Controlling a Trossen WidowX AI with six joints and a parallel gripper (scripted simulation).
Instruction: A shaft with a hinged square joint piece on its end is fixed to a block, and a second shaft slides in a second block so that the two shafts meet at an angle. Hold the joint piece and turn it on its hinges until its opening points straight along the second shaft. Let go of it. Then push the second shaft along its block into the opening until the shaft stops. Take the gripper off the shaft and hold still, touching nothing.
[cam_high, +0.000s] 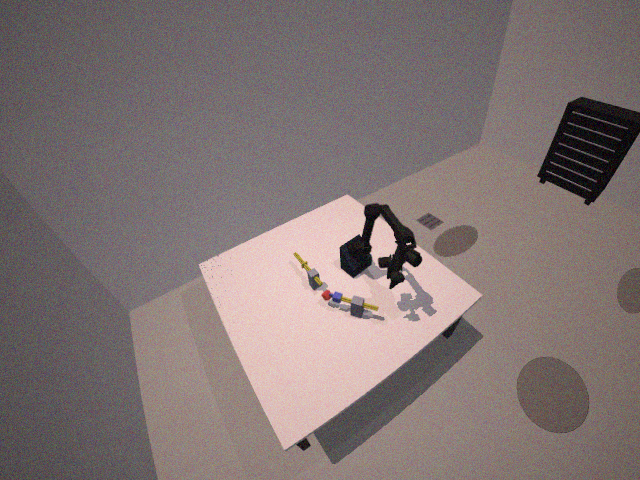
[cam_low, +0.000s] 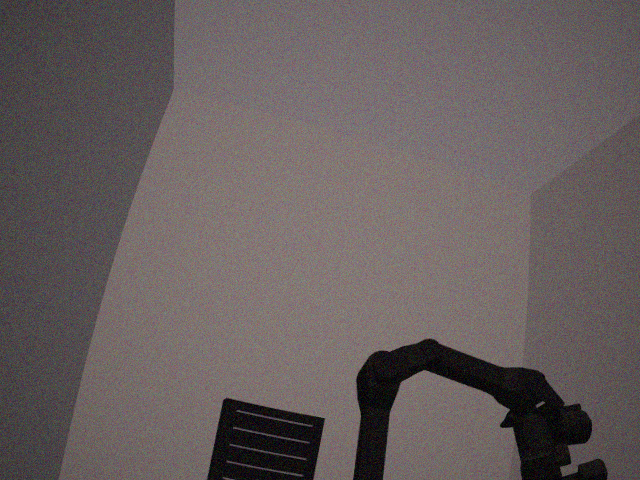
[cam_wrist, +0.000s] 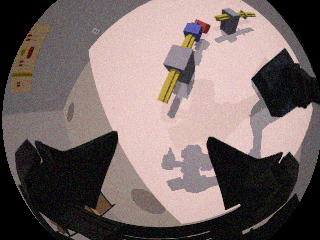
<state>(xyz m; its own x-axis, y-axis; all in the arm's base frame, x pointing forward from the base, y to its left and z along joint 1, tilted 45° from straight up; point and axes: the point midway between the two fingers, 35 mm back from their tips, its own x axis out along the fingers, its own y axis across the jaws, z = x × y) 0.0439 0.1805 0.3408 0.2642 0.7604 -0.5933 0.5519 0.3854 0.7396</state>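
My gripper tip is 24 cm short of the red square joint piece, 21 cm to the left of it and 16 cm above it.
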